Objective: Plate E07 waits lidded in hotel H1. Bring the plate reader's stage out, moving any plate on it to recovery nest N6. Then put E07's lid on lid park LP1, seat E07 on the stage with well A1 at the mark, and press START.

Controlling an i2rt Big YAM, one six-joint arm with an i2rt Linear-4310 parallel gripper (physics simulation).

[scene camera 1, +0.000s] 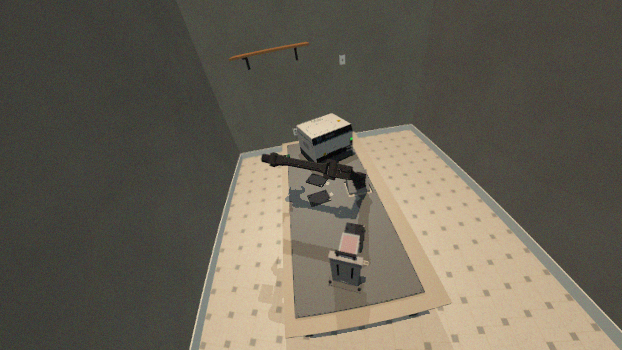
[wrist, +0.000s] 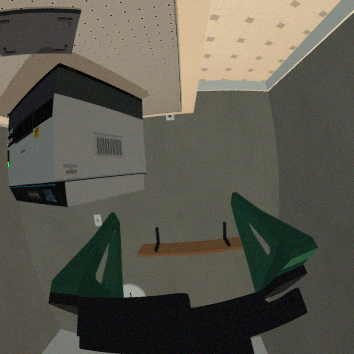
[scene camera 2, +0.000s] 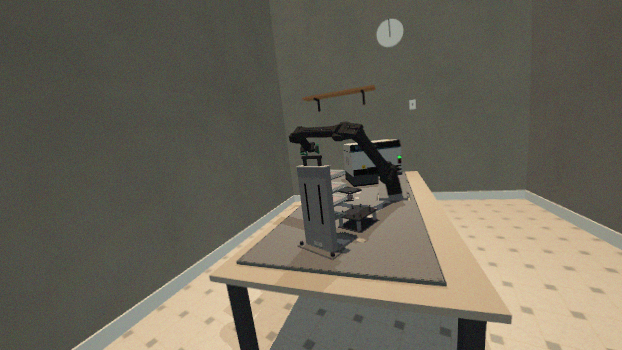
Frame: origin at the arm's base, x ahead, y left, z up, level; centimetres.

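Where they show: gripper, between the fingertips: [wrist: 173, 207] [scene camera 2: 313, 154]; arm's base, origin of its link: [scene camera 2: 393, 186].
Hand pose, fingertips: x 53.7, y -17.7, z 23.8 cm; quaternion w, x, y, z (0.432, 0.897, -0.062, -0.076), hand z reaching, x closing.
Each offset is from my fingertips to the centre of the thing. "spot": to the spot under its first point.
The white and black plate reader @[dz -13.7, dx -42.0, dy -36.7 cm] [scene camera 1: 325, 139] [scene camera 2: 364, 159] [wrist: 100, 145] stands at the far end of the bench with a green light lit. Its stage cannot be made out. The grey hotel @[dz -12.3, dx -20.6, dy +80.2 cm] [scene camera 1: 346, 271] [scene camera 2: 316, 210] stands at the near end. Several plates show at its side in scene camera 2, and a pinkish plate @[dz -2.3, dx -22.6, dy +76.7 cm] [scene camera 1: 349, 244] lies at its top; which is E07 cannot be read. Two dark low pads @[spot: dz -29.3, dx -22.8, dy -0.8 cm] [scene camera 1: 316, 180] @[spot: dz -29.4, dx -20.1, dy +19.9 cm] [scene camera 1: 319, 198] lie mid-bench; their labels are unreadable. My gripper [scene camera 2: 310, 150] [wrist: 173, 207] is open and empty, high above the bench's left side, well away from the reader and hotel.
The black arm [scene camera 1: 331, 169] [scene camera 2: 349, 131] reaches across the bench from its base at the right edge. A low dark stand [scene camera 1: 355, 229] [scene camera 2: 358, 213] is beside the hotel. A dark pad @[spot: dz -29.3, dx -21.8, dy -2.5 cm] [wrist: 40, 32] shows near the reader. An orange shelf [scene camera 1: 270, 51] [scene camera 2: 340, 93] [wrist: 190, 247] is on the wall.
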